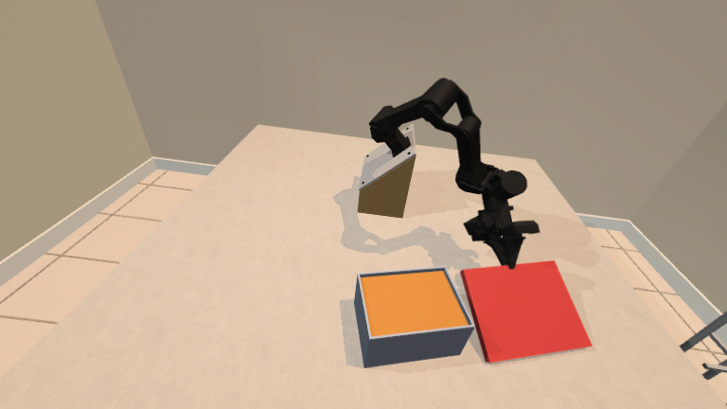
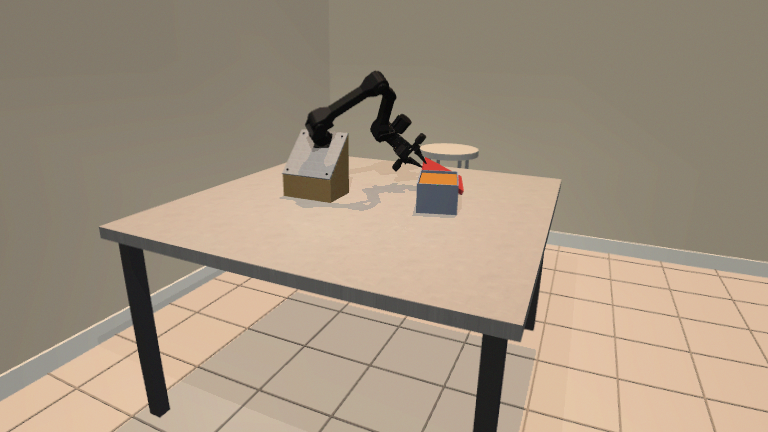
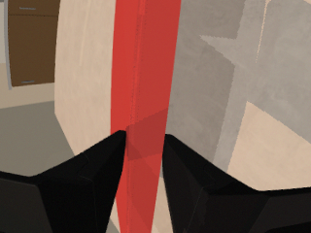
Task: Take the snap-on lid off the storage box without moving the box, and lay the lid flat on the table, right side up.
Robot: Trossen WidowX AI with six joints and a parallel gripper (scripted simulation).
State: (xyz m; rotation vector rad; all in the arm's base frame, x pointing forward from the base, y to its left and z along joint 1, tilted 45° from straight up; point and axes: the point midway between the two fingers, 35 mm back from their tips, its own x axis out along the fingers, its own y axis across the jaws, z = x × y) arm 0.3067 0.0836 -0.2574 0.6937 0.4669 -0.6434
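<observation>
The red lid lies 70 mm ahead of my gripper tip, 30 mm below it and 20 mm to the left of it. From my gripper tip the other things lie so: storage box 250 mm to the right, 110 mm ahead, 30 mm below.
</observation>
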